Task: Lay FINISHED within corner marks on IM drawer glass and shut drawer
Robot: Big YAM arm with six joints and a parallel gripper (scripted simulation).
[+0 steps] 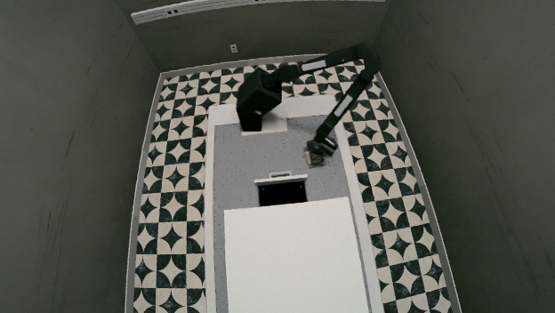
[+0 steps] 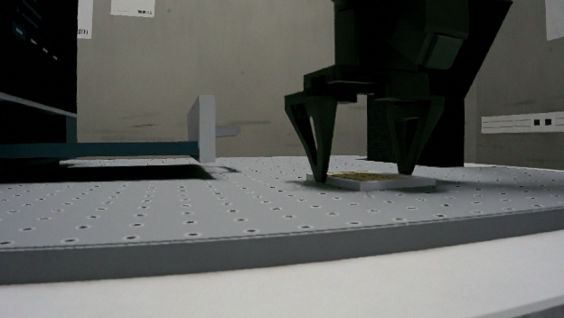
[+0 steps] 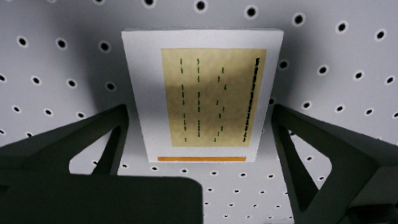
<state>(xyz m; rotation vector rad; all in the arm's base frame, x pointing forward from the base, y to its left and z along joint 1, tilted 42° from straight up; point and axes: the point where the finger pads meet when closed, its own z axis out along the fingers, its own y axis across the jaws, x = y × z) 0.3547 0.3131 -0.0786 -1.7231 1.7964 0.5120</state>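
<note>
Right now my hand is 1 cm above the cassette FINISHED. From my hand the other things lie so: drawer (23 cm ahead, 23 cm to the right, 3 cm above).
</note>
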